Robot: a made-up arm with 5 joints.
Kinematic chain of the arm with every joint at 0, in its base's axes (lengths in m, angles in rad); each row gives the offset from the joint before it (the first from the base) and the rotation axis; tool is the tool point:
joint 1: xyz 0 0 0.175 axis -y
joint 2: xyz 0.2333 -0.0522 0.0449 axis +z
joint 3: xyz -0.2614 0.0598 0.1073 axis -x
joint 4: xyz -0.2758 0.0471 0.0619 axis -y
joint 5: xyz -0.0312 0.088 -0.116 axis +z
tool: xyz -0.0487 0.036 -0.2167
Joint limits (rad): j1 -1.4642..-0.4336 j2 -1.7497..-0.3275 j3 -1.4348..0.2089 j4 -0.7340..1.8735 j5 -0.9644..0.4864
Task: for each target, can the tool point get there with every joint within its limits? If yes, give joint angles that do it. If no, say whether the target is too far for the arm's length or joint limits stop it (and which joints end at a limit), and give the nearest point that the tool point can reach.
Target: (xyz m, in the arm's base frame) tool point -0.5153 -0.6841 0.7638
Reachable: no: joint limits stop it (at a limit: joint 1, joint 2, joint 3, joint 4, joint 5) | nearest point 0.1702 -0.0274 0.4974 | short by 0.986 m
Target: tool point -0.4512 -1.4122 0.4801
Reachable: no: too far | nearest point 0.1702 -0.0274 0.4974 | short by 1.518 m
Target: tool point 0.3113 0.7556 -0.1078
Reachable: yes | joints -1.1388 -1.3576 -0.9228 -0.4531 0.0734
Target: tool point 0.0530 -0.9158 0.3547
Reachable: no: joint limits stop it (at a limit: joint 1, joint 2, joint 3, joint 4, joint 5) | nearest point 0.1702 -0.0274 0.4974 | short by 0.907 m
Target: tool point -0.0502 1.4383 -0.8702
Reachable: no: too far | nearest point 0.0984 0.7143 -0.4286 | short by 0.861 m
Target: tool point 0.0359 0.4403 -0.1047
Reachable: yes | joints -1.3359 -0.9956 -0.2475 0.5724 -0.8471
